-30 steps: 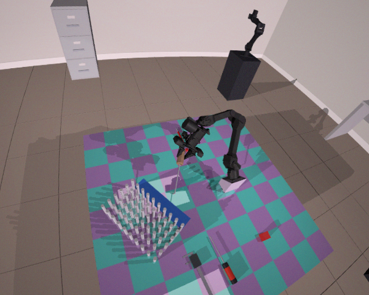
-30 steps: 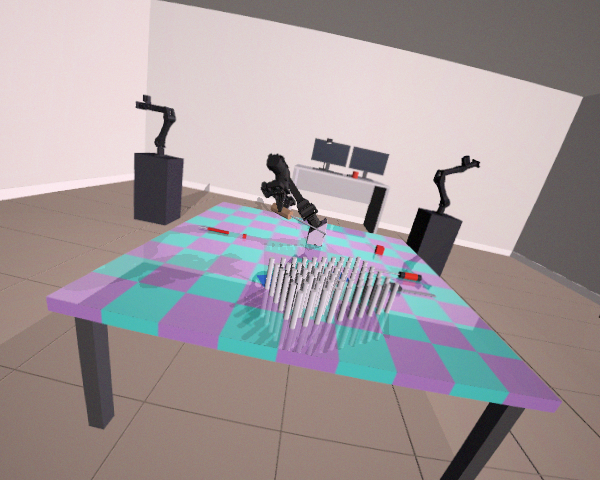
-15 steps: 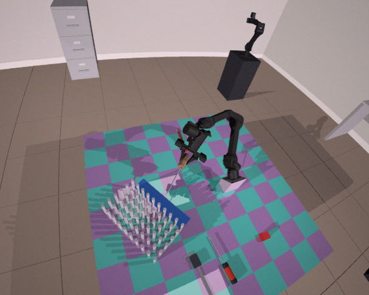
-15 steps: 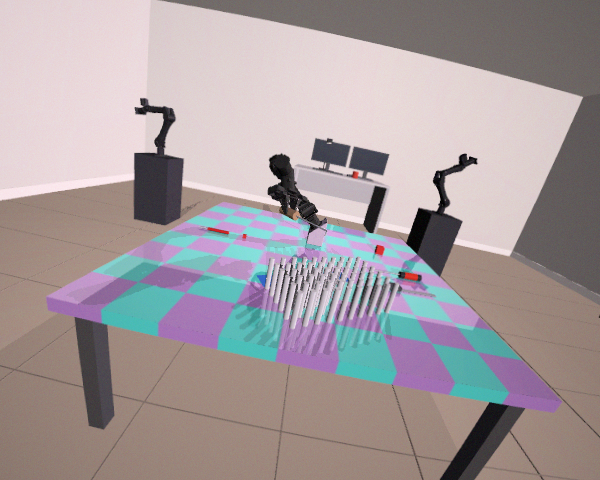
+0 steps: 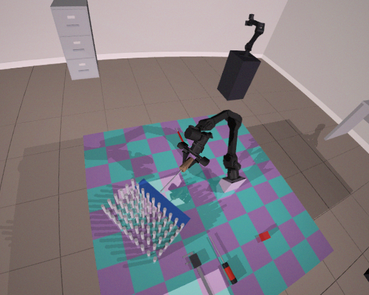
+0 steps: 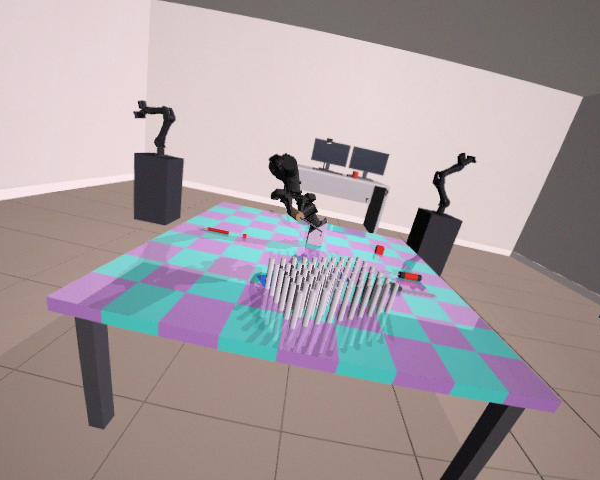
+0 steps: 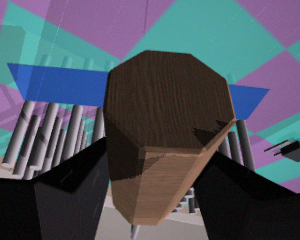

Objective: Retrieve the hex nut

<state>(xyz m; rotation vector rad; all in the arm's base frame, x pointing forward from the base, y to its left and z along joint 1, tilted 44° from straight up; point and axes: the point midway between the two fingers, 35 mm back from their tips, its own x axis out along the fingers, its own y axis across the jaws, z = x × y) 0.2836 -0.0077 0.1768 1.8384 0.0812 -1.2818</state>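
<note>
Right now my gripper tip is 16 cm short of the blue taped strip, 9 cm to the right of it and 19 cm above it. From my gripper tip the other things lie so: tiny red cube 14 cm behind, 22 cm to the right, 18 cm below; then hex nut 31 cm ahead, 17 cm to the left, 18 cm below; then wooden-handled tool 9 cm ahead, 5 cm to the left.
</note>
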